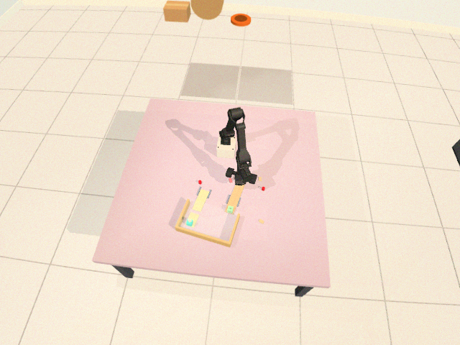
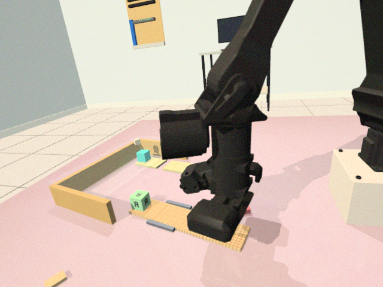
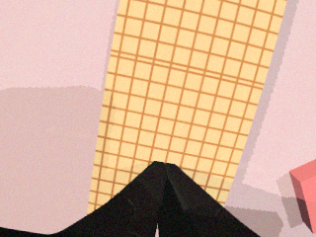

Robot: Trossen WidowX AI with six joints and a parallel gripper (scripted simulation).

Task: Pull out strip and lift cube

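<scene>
My gripper tip is now 90 mm short of the orange gridded strip and 30 mm to the left of it. The rest, counted from my gripper tip: pink block 60 mm to the right, 20 mm behind.
</scene>
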